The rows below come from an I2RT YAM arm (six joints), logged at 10 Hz.
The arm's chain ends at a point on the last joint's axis. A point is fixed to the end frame.
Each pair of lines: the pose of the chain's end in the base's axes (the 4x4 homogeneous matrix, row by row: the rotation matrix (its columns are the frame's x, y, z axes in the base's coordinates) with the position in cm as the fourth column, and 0 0 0 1 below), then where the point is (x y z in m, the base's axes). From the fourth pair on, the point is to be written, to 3 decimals.
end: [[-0.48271, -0.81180, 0.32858, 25.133], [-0.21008, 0.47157, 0.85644, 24.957], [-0.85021, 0.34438, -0.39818, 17.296], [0, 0, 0, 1]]
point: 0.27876 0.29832 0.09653
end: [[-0.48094, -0.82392, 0.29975, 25.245], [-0.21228, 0.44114, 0.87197, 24.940], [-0.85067, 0.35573, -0.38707, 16.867], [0, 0, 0, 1]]
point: 0.27792 0.30010 0.09283
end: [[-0.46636, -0.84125, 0.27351, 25.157], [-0.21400, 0.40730, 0.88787, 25.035], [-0.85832, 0.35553, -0.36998, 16.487], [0, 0, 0, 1]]
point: 0.27596 0.30314 0.09011
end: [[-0.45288, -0.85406, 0.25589, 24.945], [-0.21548, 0.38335, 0.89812, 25.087], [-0.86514, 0.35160, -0.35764, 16.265], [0, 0, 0, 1]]
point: 0.273 0.305 0.089
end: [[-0.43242, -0.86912, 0.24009, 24.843], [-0.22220, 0.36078, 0.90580, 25.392], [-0.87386, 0.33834, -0.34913, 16.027], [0, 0, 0, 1]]
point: 0.272 0.309 0.087
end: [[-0.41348, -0.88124, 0.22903, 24.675], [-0.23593, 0.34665, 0.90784, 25.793], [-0.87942, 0.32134, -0.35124, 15.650], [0, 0, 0, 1]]
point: 0.271 0.313 0.083
